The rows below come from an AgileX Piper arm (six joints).
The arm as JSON. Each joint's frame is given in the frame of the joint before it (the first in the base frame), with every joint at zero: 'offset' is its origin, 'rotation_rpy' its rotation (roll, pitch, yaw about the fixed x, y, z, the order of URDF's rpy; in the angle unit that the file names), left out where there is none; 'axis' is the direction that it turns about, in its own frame. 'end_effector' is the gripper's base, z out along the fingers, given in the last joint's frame.
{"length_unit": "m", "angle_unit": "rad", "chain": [
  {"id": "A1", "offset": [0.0, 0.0, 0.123], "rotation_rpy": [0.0, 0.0, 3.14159], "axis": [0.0, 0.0, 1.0]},
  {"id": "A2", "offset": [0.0, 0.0, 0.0], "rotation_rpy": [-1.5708, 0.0, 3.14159], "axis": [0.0, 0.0, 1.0]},
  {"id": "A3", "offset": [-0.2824, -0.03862, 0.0], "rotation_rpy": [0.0, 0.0, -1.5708], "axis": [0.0, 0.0, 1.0]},
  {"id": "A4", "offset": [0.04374, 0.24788, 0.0], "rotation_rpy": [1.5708, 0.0, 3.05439], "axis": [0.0, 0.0, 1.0]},
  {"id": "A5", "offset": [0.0, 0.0, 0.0], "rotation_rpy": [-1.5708, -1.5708, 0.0], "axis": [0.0, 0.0, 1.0]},
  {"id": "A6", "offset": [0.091, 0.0, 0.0], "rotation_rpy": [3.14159, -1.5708, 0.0], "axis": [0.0, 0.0, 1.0]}
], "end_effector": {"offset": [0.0, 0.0, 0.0], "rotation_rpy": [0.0, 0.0, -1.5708]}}
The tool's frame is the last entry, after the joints.
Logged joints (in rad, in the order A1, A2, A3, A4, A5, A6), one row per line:
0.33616, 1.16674, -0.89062, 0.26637, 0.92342, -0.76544
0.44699, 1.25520, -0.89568, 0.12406, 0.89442, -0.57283
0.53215, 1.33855, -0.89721, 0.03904, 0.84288, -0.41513
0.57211, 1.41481, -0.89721, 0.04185, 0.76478, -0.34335
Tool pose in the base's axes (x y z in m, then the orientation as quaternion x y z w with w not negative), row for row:
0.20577, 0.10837, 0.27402, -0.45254, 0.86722, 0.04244, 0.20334
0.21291, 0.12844, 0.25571, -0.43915, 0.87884, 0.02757, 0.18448
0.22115, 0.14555, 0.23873, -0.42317, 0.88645, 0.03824, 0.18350
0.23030, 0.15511, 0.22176, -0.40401, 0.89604, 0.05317, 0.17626
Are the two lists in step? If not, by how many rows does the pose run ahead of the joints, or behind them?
The pose runs 1 row ahead of the joints: the pose in row i belongs to the joints in row i + 1.
